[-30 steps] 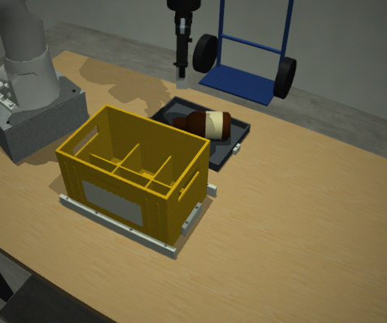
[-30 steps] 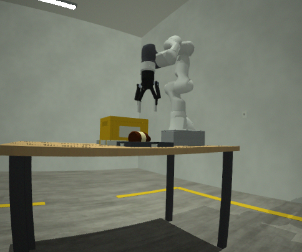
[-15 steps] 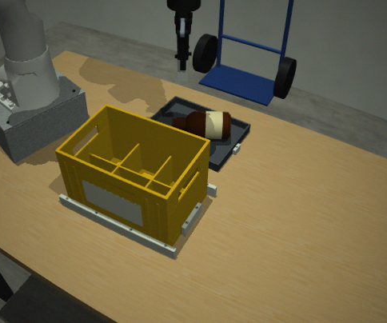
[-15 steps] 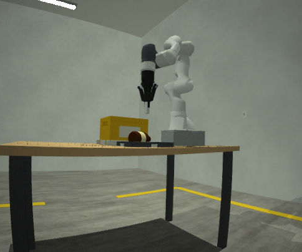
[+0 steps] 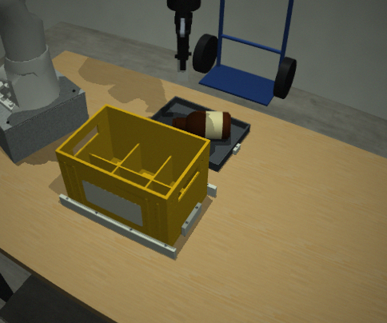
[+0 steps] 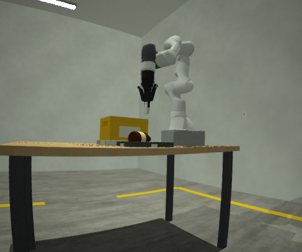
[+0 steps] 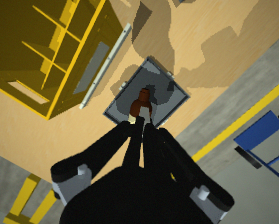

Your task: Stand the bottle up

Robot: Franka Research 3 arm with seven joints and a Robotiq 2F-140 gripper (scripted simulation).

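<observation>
The bottle lies 4 cm ahead of my hand, 2 cm to the left of it and 18 cm below it. Also, from my hand: yellow crate (3 cm ahead, 25 cm to the right, 13 cm below); tray (3 cm ahead, 2 cm to the left, 21 cm below).
</observation>
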